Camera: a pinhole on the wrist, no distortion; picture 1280 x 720 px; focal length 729.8 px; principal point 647.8 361.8 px. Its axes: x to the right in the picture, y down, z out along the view. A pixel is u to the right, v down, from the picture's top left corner.
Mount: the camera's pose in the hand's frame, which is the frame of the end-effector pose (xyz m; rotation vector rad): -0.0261 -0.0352 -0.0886 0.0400 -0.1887 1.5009
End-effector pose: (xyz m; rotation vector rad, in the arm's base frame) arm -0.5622 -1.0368 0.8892 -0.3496 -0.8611 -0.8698
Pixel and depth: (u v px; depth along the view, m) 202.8 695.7 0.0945
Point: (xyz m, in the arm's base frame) -0.6668 -1.0620 0.8139
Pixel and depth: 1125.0 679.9 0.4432
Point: -0.6813 -0.5644 0.9438
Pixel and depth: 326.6 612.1 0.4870
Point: -1.0655 -0.8898 0.8869
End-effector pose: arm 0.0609 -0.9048 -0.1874 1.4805 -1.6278 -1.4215
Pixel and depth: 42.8 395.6 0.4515
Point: 0.0086 -0.6275 -0.6783
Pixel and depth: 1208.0 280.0 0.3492
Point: -0.2690 -0.8207 -0.1195
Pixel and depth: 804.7 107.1 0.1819
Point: -0.0244 -0.8849 -0.2501
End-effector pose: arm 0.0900 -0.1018 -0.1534 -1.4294 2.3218 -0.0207
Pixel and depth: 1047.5 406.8 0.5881
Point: 0.1461 0.1876 -0.6540
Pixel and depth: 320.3 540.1 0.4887
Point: 0.5593 -0.0036 -0.3336
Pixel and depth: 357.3 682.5 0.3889
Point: 0.4715 0.0487 -0.2540
